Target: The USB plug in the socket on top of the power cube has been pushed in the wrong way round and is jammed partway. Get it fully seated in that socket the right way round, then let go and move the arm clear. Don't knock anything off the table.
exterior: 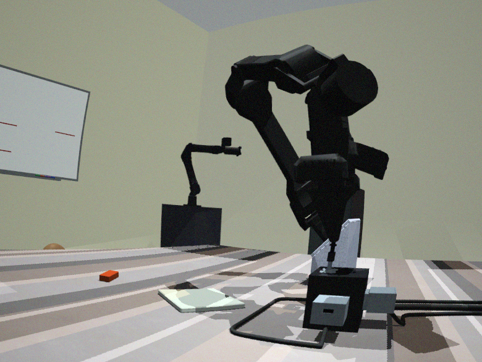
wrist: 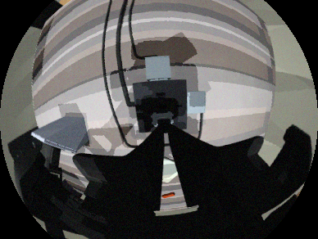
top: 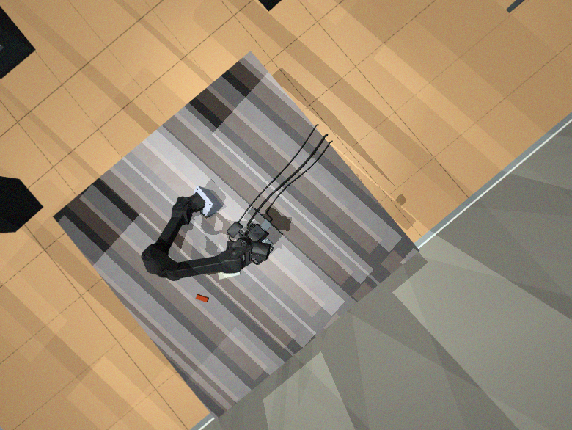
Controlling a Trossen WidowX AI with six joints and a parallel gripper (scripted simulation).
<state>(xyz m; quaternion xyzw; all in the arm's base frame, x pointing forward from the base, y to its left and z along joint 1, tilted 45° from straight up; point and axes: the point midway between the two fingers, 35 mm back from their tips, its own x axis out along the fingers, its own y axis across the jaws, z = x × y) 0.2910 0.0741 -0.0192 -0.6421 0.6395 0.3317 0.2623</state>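
Now: gripper tip 20 mm above the USB plug. Also, from my gripper tip: pale flat pad 10 mm ahead, 200 mm to the right, 110 mm below; then orange block 50 mm ahead, 400 mm to the right, 110 mm below.
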